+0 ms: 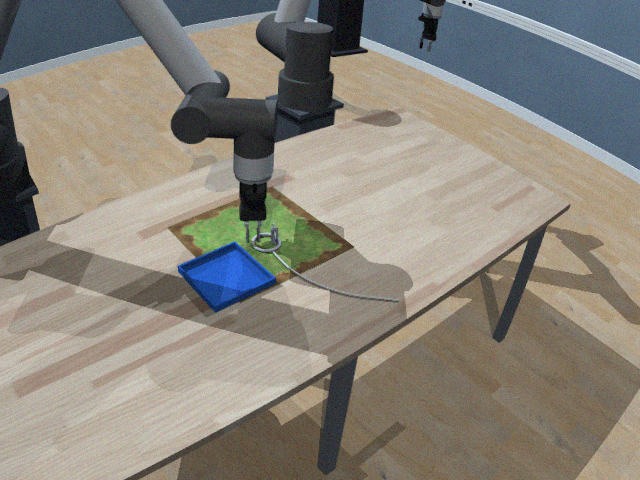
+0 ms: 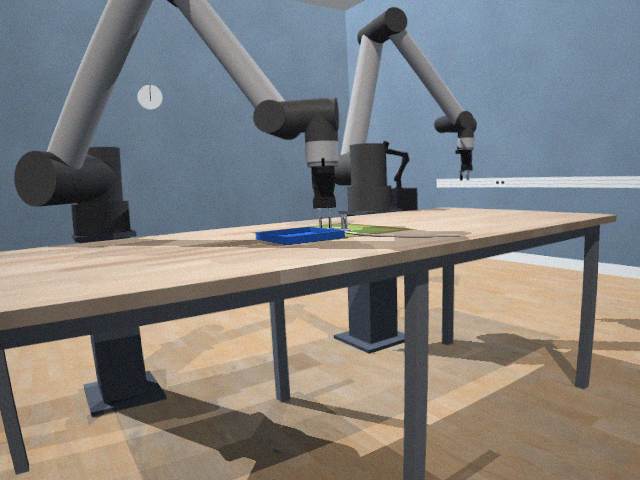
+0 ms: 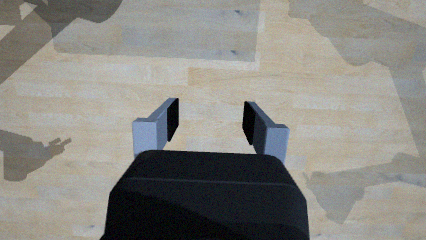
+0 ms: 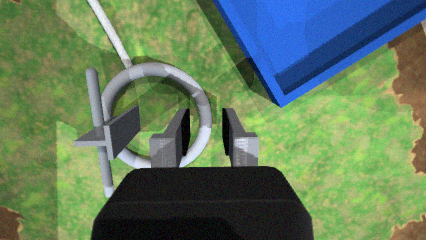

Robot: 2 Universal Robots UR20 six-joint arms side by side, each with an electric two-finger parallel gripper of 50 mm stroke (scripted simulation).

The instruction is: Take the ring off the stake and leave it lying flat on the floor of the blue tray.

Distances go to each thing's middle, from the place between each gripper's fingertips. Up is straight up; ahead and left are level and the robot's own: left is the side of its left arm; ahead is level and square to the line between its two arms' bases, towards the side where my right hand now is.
Labels:
The grey ring [image 4: 129,74] lies 2 cm ahead of my right hand, 3 cm to the left of it and 3 cm below it. From my right hand the other things lie so: mat [image 1: 306,242]: 2 cm behind, 3 cm to the left, 4 cm below; grey stake [image 4: 112,136]: 3 cm ahead, 5 cm to the left; blue tray [image 1: 222,274]: 9 cm ahead, 14 cm to the right, 2 cm below.

